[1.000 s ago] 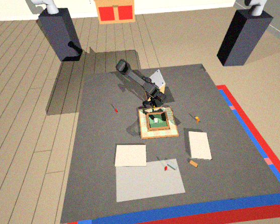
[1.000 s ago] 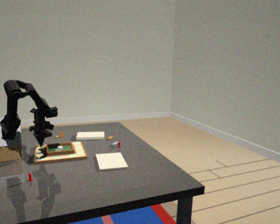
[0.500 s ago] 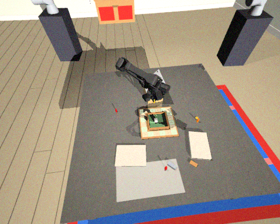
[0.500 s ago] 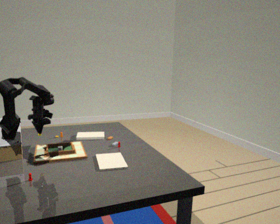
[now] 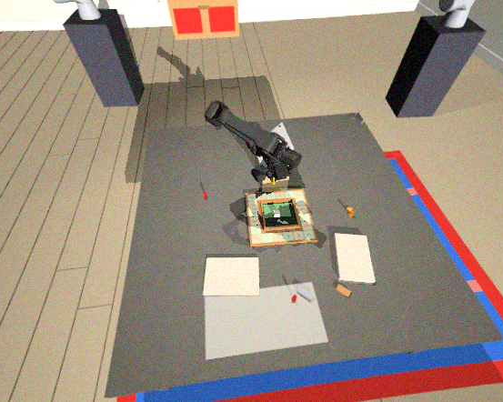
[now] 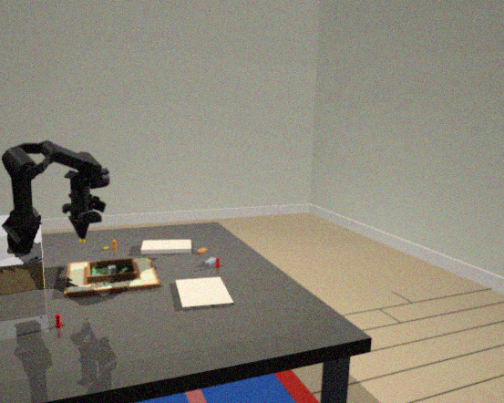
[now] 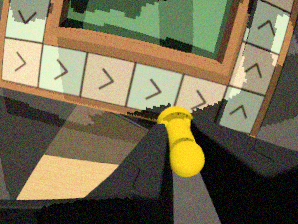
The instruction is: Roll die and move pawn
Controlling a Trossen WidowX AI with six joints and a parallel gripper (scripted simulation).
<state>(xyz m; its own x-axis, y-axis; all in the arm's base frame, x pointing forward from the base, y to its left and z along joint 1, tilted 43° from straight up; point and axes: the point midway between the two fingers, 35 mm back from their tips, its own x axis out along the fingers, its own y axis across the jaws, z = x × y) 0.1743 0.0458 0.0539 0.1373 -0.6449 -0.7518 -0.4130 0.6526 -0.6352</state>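
Now: the white die 90 mm ahead of my gripper tip, 10 mm to the left of it and 120 mm below it. Also, from my gripper tip: grey block (440 mm ahead, 90 mm to the left, 140 mm below); then green dice tray (90 mm ahead, 30 mm to the left, 140 mm below); then yellow pawn (10 mm above).
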